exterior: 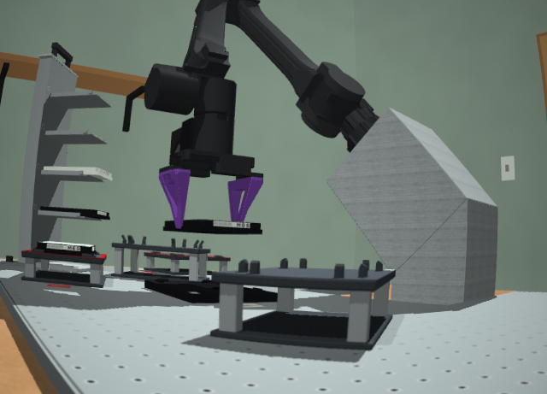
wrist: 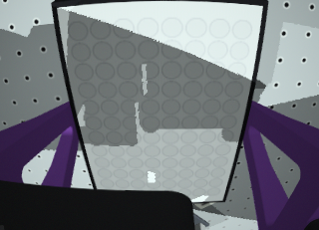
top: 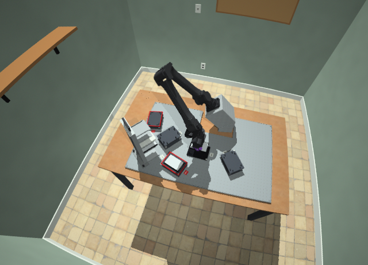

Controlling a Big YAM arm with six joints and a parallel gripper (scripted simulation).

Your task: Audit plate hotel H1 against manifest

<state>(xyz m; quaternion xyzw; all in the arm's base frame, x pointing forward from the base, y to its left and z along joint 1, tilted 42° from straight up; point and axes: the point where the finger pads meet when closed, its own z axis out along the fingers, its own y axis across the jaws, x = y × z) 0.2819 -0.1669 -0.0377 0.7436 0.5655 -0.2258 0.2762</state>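
Right now my hand is 9 cm above the flat black nest. From my hand the other things lie so: regrip nest 24 cm to the right, 9 cm behind, 4 cm below; RG deck label 16 cm to the right, 16 cm behind, 10 cm below; N6 deck label 11 cm to the left, 10 cm below, 3 cm ahead.
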